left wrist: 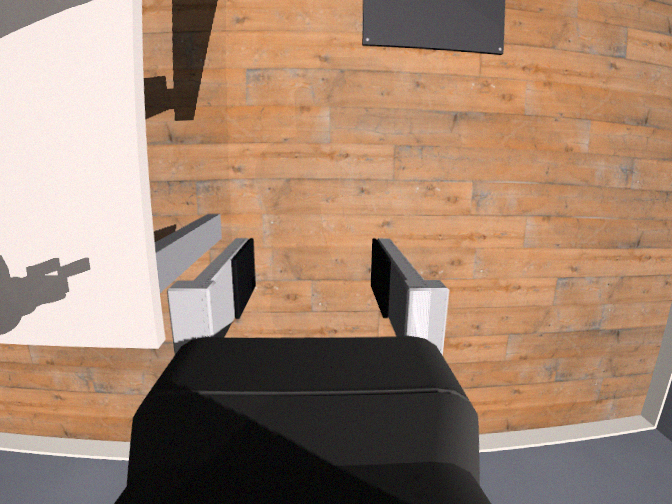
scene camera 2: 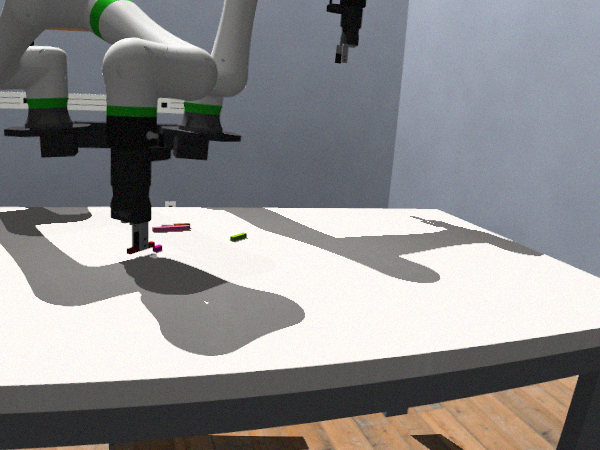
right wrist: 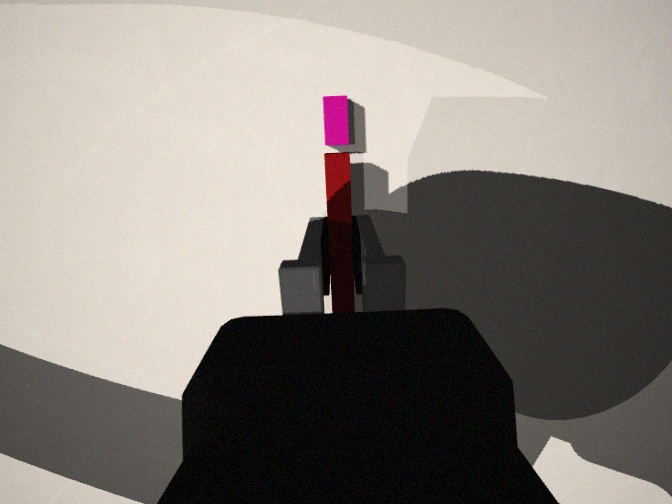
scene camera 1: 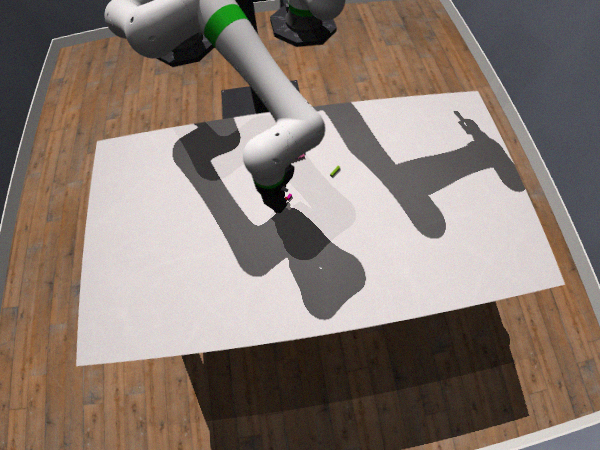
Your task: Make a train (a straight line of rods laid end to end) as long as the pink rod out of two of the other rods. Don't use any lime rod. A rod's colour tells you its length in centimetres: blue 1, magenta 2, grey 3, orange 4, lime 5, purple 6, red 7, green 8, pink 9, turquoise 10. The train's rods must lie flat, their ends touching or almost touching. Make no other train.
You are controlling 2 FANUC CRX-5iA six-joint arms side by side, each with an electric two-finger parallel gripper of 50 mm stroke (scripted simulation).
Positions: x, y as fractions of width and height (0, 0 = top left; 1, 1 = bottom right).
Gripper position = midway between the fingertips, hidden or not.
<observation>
In view: my left gripper (scene camera 2: 0.57, 0.14), my right gripper (scene camera 2: 0.23, 0.55) and a magenta rod (right wrist: 0.50, 0.22).
My left gripper is seen too in the left wrist view (left wrist: 0.47, 0.52). My right gripper is seen too in the right wrist view (right wrist: 0.51, 0.48). The left wrist view misses the magenta rod: it is out of frame.
</observation>
